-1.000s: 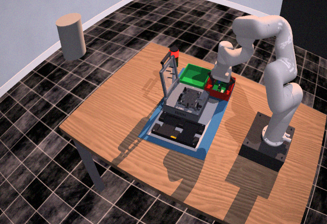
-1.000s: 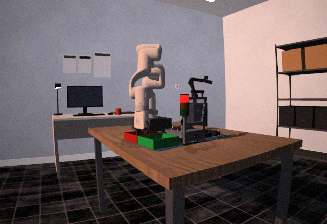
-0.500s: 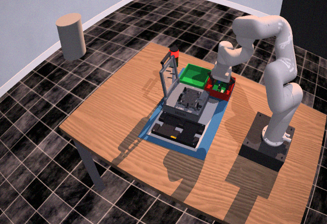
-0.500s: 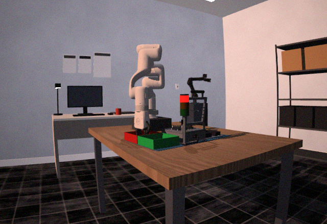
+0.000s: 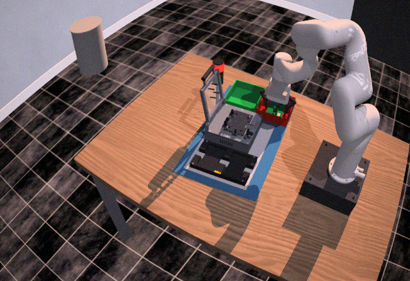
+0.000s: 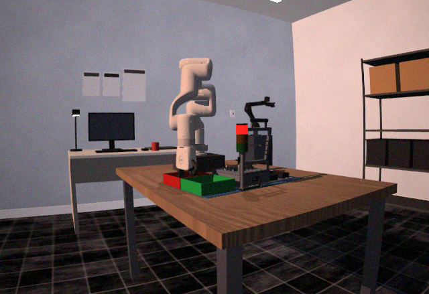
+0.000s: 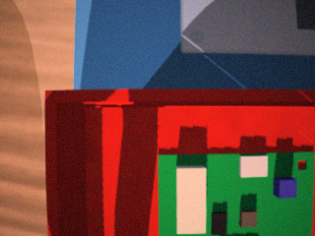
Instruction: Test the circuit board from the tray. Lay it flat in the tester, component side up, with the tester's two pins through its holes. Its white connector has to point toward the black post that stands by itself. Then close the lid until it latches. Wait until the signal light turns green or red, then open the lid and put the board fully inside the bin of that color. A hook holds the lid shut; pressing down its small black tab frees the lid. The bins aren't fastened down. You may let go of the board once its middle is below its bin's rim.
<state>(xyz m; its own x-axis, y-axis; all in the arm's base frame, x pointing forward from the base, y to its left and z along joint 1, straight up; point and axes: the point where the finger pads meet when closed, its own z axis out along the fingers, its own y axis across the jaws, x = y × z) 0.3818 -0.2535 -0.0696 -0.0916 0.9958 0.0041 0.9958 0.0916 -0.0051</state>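
Now: the red bin right at my hand. Round my hand: black block (260 mm to the left, 70 mm above, 20 mm ahead); then green bin (150 mm ahead, 10 mm to the left); then green circuit board (10 mm below).
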